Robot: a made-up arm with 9 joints.
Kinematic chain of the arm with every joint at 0, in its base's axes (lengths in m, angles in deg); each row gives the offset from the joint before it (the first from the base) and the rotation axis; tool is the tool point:
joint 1: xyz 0 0 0.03 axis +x
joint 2: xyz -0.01 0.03 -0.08 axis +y
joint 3: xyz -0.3 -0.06 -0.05 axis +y
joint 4: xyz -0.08 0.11 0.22 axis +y
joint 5: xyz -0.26 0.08 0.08 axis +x
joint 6: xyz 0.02 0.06 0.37 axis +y
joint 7: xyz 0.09 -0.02 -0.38 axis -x
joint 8: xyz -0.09 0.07 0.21 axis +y
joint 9: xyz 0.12 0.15 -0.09 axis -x
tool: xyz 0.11 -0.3 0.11
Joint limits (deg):
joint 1: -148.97..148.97
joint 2: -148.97..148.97
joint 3: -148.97..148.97
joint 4: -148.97..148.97
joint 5: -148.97..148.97
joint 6: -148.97..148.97
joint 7: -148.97..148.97
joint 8: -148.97..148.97
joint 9: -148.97..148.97
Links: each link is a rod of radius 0.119 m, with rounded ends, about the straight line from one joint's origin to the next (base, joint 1, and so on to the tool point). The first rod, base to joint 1, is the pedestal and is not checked.
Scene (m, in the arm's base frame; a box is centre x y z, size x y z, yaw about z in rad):
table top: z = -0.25
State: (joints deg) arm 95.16 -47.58 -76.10 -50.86 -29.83 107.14 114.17 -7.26 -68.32
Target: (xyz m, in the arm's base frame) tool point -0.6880 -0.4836 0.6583
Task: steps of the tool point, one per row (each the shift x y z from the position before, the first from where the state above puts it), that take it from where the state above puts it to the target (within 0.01 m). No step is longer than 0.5 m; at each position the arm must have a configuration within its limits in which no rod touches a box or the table.
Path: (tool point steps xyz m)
1: -0.2824 0.0197 0.2573
2: -0.3073 -0.1862 0.2371
3: -0.2573 -0.3588 0.1125
4: -0.1456 -0.4287 -0.0657
5: -0.0057 -0.3780 -0.2216

